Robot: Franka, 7 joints.
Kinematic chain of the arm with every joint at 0, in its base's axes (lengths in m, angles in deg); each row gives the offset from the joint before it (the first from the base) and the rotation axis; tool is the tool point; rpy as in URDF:
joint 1: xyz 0 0 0.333 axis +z
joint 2: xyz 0 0 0 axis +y
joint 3: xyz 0 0 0.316 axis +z
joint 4: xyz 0.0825 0 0 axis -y
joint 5: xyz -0.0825 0 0.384 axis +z
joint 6: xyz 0 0 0 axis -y
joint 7: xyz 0.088 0 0 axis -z
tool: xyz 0 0 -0.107 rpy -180 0 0
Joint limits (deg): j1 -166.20..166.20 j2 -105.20..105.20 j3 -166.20..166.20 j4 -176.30..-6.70 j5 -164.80..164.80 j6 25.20..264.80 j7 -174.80..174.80
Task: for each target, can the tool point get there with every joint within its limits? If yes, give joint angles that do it. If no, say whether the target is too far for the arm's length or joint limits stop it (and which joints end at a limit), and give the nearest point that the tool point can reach.
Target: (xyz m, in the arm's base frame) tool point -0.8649 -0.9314 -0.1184
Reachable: no: too far | nearest point -0.5501 -0.5924 0.0459 | short by 0.491 m
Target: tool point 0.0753 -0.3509 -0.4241
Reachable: no: joint limits stop it (at a limit: joint 2) | nearest point 0.0735 -0.3425 -0.3565 | short by 0.068 m
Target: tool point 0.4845 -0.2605 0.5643
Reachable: yes | joints -107.50 73.55 104.13 -113.63 64.82 114.57 125.35
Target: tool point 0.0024 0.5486 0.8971
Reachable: yes | joints 4.78 7.42 89.06 -72.24 112.08 125.14 -107.88
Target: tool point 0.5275 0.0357 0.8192
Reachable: yes | joints 136.33 -21.88 -103.14 -46.07 -25.70 67.66 110.68
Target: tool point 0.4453 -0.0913 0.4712
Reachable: yes | joints 72.41 47.81 -81.53 -126.69 99.00 225.45 -66.22
